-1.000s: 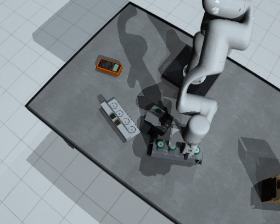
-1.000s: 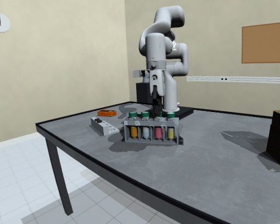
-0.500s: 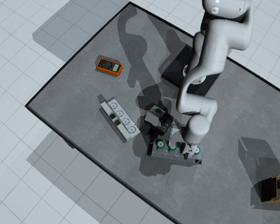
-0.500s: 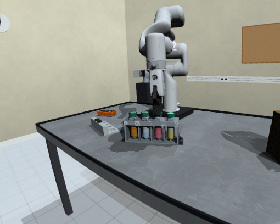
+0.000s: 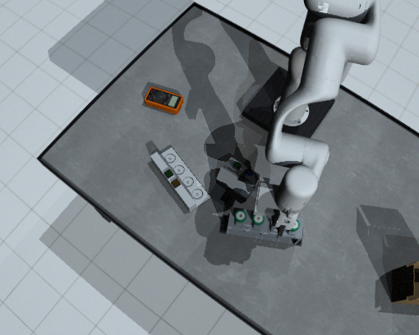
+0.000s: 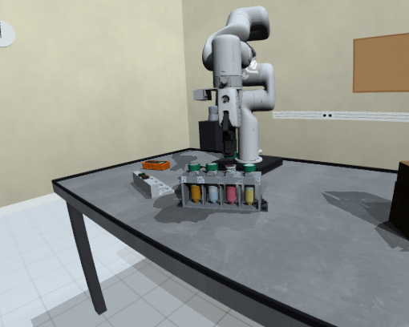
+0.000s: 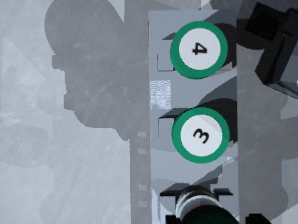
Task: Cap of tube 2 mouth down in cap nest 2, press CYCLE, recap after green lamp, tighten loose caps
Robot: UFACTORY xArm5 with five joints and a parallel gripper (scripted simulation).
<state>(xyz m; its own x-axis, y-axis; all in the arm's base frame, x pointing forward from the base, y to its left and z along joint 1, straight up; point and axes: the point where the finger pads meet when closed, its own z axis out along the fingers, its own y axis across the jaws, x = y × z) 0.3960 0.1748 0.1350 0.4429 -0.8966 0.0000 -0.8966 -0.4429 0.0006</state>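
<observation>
The tube 2's threaded neck lies 6 cm below my hand. Round my hand: key housing 8 cm behind, 18 cm to the right, 12 cm below; green key 10 cm behind, 20 cm to the right, 10 cm below; blue key 10 cm behind, 16 cm to the right, 10 cm below.
</observation>
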